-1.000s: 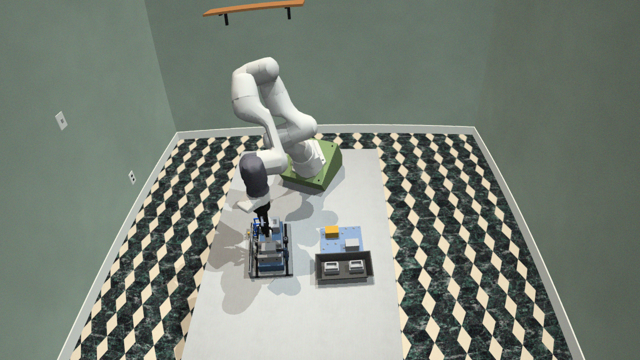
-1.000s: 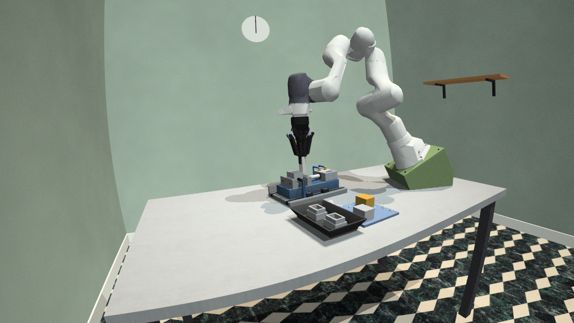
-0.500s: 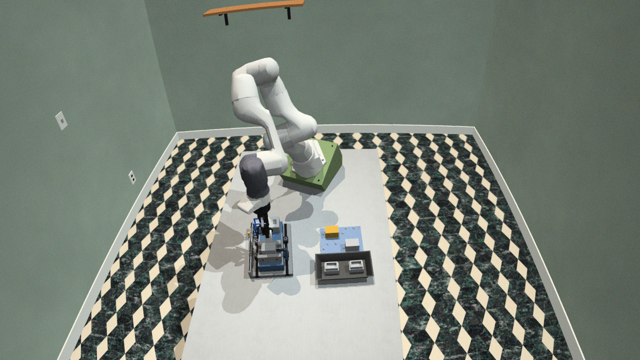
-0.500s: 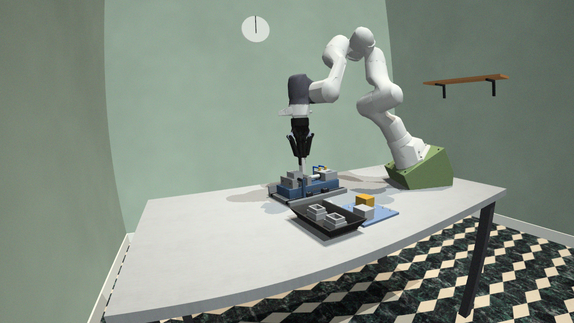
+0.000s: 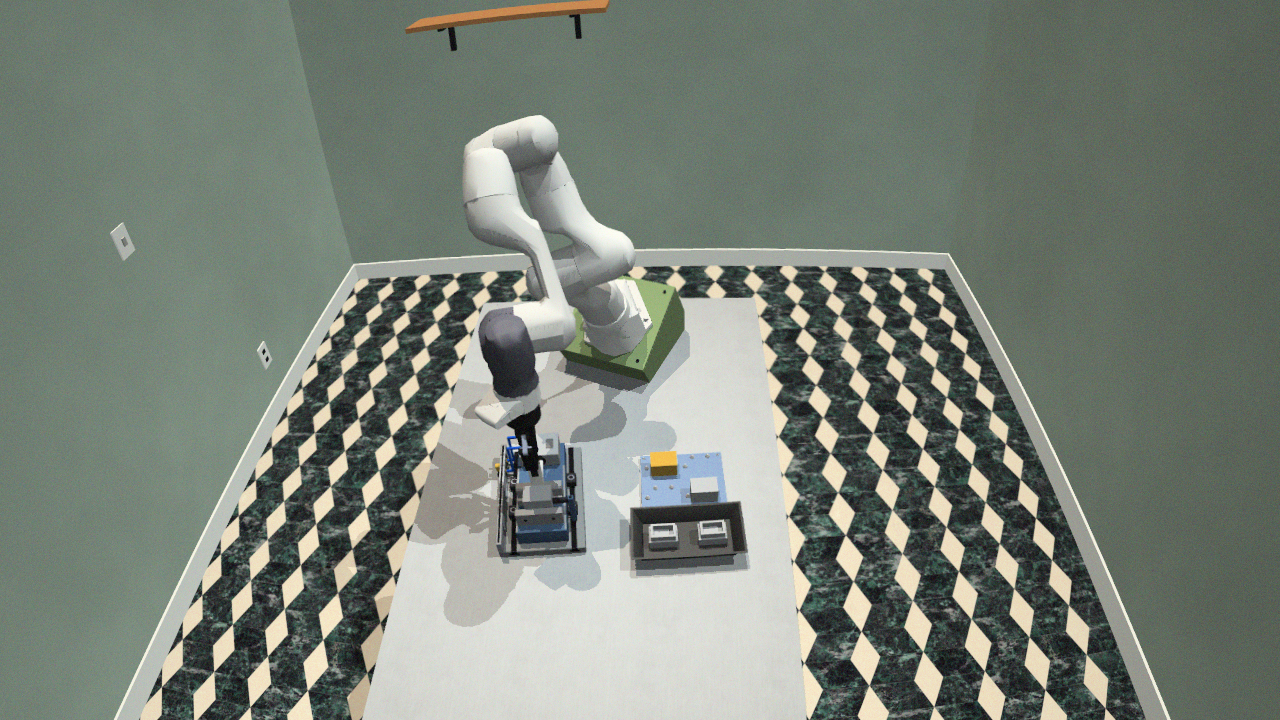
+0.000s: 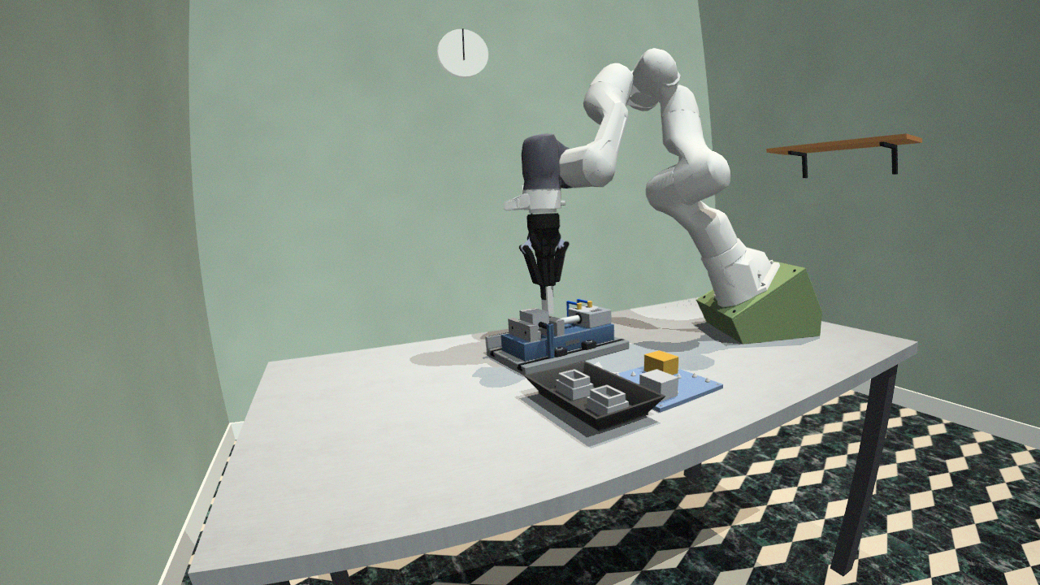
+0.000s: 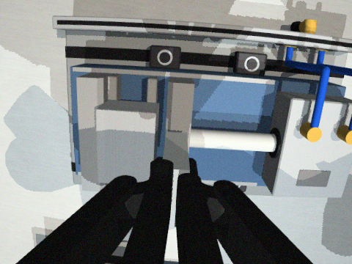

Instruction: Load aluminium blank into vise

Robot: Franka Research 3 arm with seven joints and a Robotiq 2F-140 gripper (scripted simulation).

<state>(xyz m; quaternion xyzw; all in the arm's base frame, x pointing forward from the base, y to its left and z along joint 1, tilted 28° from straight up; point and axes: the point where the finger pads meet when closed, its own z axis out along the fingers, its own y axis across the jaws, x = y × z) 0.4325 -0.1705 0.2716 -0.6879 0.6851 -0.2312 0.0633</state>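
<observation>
My hand is 40 mm short of the aluminium blank and 40 mm above it. From my hand the other things lie so: hose block 120 mm behind, 10 mm to the left, 60 mm below; white rod 50 mm behind, 60 mm below; vise 30 mm behind, 100 mm below.
</observation>
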